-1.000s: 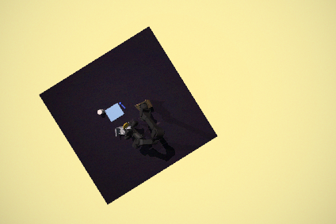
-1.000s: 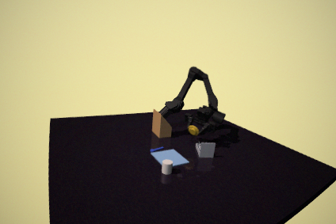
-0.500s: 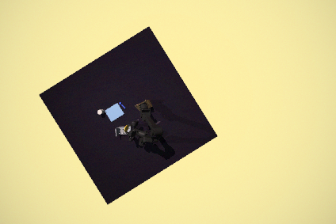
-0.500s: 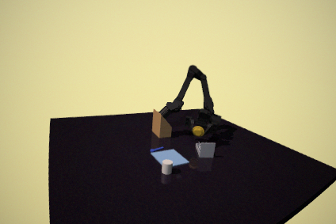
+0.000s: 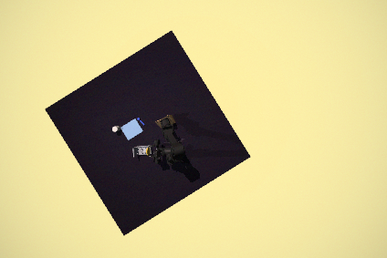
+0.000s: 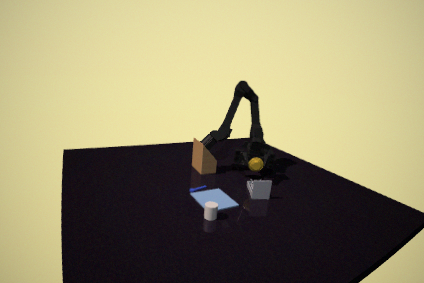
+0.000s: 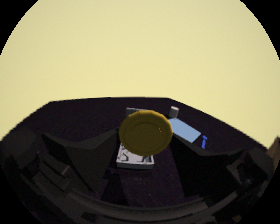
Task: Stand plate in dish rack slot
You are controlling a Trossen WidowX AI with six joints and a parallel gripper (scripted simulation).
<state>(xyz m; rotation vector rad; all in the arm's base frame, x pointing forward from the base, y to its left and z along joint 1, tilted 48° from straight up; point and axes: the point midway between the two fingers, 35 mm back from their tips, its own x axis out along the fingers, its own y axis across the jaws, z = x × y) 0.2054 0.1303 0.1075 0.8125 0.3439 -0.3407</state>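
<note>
The dish rack lies 70 mm below my gripper tip, 60 mm ahead of it and 10 mm to the right of it. The rest, counted from my gripper tip: light blue mat 220 mm to the right, 90 mm below, 70 mm ahead; yellow plate 10 mm behind; blue stick 260 mm to the right, 90 mm below, 30 mm behind.
</note>
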